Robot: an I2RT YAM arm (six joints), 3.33 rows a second.
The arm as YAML. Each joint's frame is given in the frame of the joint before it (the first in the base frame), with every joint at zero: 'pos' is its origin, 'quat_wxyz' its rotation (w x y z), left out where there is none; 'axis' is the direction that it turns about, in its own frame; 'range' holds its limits. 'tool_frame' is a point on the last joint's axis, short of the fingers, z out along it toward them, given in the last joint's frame.
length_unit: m
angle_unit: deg
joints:
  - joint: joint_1
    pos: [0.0, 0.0, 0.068]
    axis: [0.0, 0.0, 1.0]
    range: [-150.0, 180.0]
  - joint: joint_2
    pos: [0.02, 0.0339, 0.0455]
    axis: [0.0, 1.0, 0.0]
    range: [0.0, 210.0]
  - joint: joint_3
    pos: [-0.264, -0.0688, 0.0]
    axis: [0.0, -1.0, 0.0]
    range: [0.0, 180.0]
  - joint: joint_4
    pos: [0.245, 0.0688, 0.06]
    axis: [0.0, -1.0, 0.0]
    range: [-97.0, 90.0]
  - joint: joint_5
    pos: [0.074, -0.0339, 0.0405]
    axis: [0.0, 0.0, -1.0]
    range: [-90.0, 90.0]
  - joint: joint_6
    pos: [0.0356, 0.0, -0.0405]
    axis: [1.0, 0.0, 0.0]
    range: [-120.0, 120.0]
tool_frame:
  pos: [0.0, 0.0, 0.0]
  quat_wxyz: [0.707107, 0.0, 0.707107, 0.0]
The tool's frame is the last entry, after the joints.
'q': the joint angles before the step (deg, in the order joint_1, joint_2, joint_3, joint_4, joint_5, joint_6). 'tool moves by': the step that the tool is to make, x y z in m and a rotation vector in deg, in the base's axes. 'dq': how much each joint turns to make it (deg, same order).
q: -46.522, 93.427, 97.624, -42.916, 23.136, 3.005
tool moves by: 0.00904, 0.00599, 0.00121, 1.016, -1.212, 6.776
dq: 1.201, -0.022, 0.107, 0.810, -5.355, -2.361
